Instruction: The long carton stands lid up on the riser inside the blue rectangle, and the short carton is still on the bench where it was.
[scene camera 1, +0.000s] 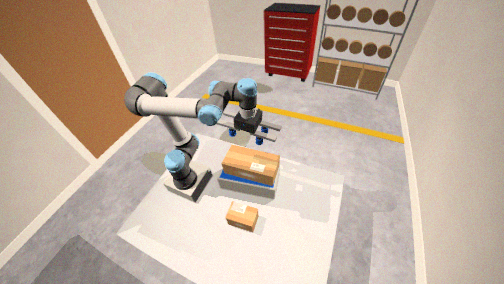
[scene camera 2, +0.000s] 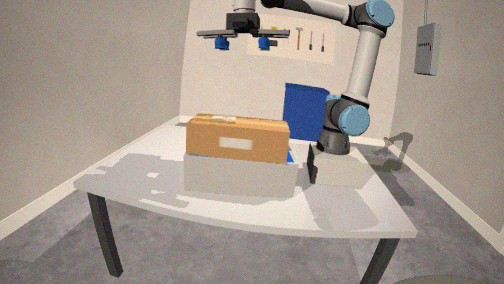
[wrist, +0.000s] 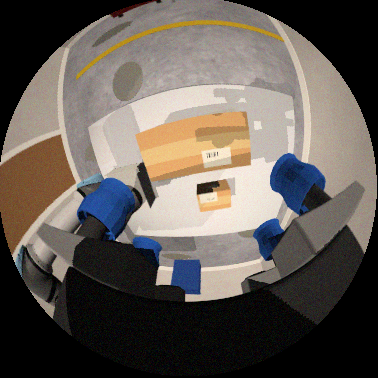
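Where they show: hand at its tool point: (scene camera 1: 248, 133) (scene camera 2: 243, 48) (wrist: 206, 221); arm's base at its link origin: (scene camera 1: 185, 179) (scene camera 2: 333, 149).
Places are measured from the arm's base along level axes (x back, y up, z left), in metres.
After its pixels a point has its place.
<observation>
The long carton (scene camera 1: 239, 162) @[x -0.317, y 0.119, z 0.167 m] (scene camera 2: 205, 142) @[x -0.460, y 0.061, z 0.293 m] (wrist: 175, 155) @[x -0.317, y 0.119, z 0.192 m] stands upright on the grey-white riser (scene camera 1: 247, 188) @[x -0.386, y -0.027, z 0.096 m] (scene camera 2: 240, 176) @[x -0.345, y -0.035, z 0.293 m], its taped, labelled lid facing up. Parts of the blue rectangle (scene camera 1: 235, 178) @[x -0.304, y 0.018, z 0.112 m] (scene camera 2: 290, 157) @[x -0.195, y 0.018, z 0.214 m] show along its front in scene camera 1 and at one end in scene camera 2; the rest is hidden under the carton. The short carton (scene camera 1: 242, 221) @[x -0.448, y -0.002, z -0.110 m] (wrist: 225, 201) @[x -0.479, y -0.001, z -0.080 m] sits on the white bench (scene camera 1: 280, 250) @[x -0.679, y -0.102, z -0.154 m] (scene camera 2: 135, 150) @[x -0.881, y -0.102, z 0.043 m], apart from the riser; it does not show in scene camera 2. My gripper (scene camera 1: 248, 133) @[x -0.384, y 0.361, z 0.190 m] (scene camera 2: 243, 44) @[x -0.384, y 0.361, z 0.190 m] (wrist: 205, 220) @[x -0.384, y 0.361, z 0.190 m] hangs high above the long carton, its blue cups bare and touching nothing.
The arm's base block (scene camera 2: 340, 168) @[x 0.010, y -0.029, z 0.143 m] stands on the bench beside the riser. A blue bin (scene camera 2: 302, 112) (wrist: 186, 276) is beyond the bench. A red drawer cabinet (scene camera 1: 290, 45) and a shelf rack (scene camera 1: 360, 26) stand against the far wall.
</observation>
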